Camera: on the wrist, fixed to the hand. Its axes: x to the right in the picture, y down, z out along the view.
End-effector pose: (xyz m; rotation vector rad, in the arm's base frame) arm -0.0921 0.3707 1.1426 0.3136 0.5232 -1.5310
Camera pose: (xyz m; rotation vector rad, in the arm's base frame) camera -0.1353 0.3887 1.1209 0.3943 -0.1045 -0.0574
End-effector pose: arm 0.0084 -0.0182 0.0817 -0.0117 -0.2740 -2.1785
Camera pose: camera -0.0187 -0.0005 0.0415 -0.3735 -0.3473 -0.6032
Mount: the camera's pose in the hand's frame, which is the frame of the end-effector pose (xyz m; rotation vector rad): -0.0028 -0.0395 -0.0331 0.0853 -0.2981 1.5614
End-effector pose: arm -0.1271 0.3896 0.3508 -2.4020 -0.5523 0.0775
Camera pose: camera -0.1378 0.3960 0.4009 -2.1440 1.2543 1.0634
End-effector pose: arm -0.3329 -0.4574 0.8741 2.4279 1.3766 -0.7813
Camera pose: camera -0.3566 -0.4236 0.9050 2.3343 -0.7403 -0.6133
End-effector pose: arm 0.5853 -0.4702 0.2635 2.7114 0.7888 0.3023
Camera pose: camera 0.5544 -0.4325 0.2806 2.6871 -1.4949 0.1297
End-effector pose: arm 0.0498 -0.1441 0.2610 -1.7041 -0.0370 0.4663
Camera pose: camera 0.0672 -0.1683 0.3031 -1.2605 1.1367 1.8010
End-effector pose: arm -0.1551 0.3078 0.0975 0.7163 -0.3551 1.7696
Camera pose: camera -0.1269 0.3371 0.0657 -0.6542 1.0425 -2.5283
